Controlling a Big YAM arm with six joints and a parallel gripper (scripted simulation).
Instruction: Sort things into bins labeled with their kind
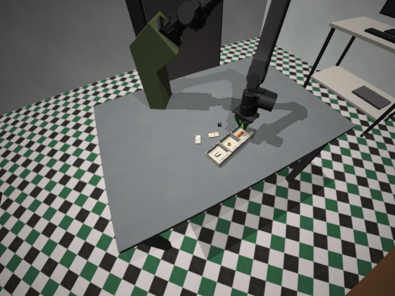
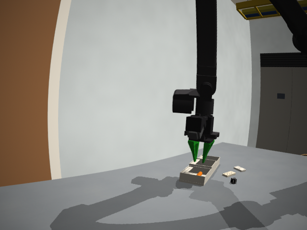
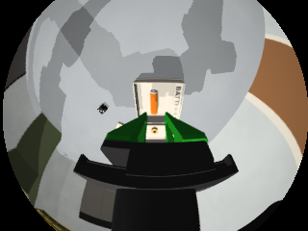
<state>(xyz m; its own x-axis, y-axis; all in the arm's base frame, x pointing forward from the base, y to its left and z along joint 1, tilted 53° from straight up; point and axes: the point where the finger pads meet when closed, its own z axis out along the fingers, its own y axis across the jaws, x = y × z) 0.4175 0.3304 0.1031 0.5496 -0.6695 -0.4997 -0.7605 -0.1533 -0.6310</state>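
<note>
The orange battery is 6 cm below my hand. The rest, counted from my hand: three joined white bins (7 cm to the right, 5 cm below, 5 cm ahead); black die (9 cm to the right, 9 cm behind, 6 cm below); brass nut (7 cm to the right, 6 cm below, 5 cm ahead).
</note>
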